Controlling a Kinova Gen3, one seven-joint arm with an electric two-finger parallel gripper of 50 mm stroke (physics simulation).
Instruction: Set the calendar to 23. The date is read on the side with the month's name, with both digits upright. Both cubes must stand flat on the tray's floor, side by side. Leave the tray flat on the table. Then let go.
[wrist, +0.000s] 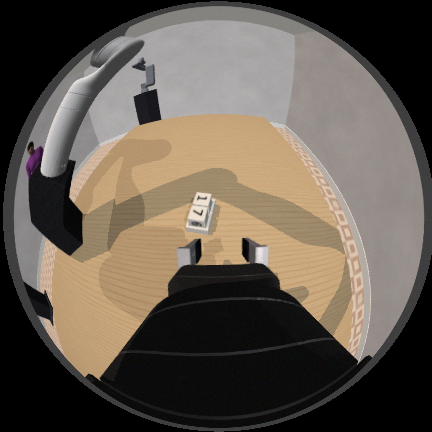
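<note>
The white calendar tray (190, 230) stands on the wooden table a little left of the view's middle. Two white cubes sit side by side in it. The far cube (205, 195) shows a black 1 on top. The near cube (204, 220) shows a black 7 on top, and a dark rounded digit, too foreshortened to read, on its side towards the gripper. The digits on top are turned sideways in this view. The month's name cannot be read. My gripper (221, 246) is open and empty, its fingers wide apart, nearer to the camera than the tray and slightly right of it.
The wooden table (220, 140) carries broad shadows of the arm. A white and black arm section (65, 120) rises at the left. A black stand with a grey device (148, 106) is at the back left. A figure in purple (34, 159) shows at the far left.
</note>
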